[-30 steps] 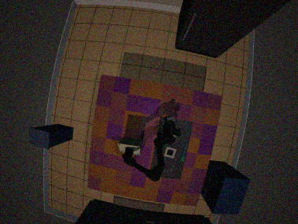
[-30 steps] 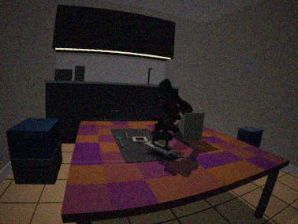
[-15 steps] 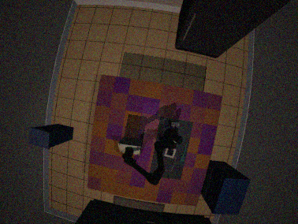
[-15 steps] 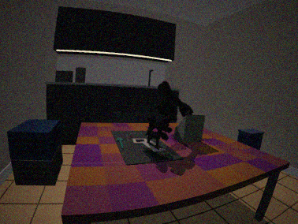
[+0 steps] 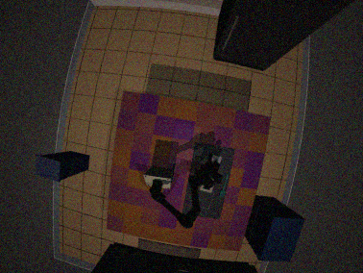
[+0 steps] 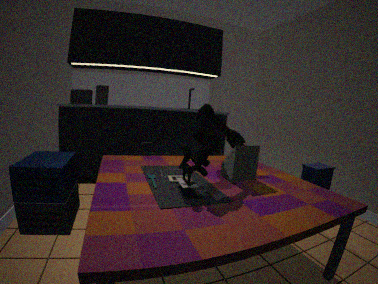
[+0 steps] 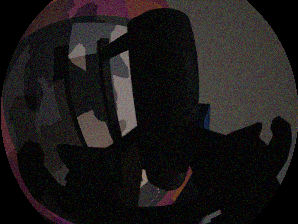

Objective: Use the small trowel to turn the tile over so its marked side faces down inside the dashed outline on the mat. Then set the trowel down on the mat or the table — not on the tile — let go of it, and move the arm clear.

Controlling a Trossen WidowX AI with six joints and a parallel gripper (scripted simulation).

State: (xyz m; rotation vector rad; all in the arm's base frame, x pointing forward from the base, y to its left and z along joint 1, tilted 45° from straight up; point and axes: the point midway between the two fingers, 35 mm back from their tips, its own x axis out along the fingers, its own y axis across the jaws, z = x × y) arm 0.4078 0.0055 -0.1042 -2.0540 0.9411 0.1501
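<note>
Now: gripper tip 50 mm past the tile, 140 mm to the left of it and 90 mm above it. The rest, counted from my gripper tip: dark grey mat: 40 mm behind, 120 mm to the right, 110 mm below; then teal object: 100 mm ahead, 150 mm to the right, 90 mm below.
</note>
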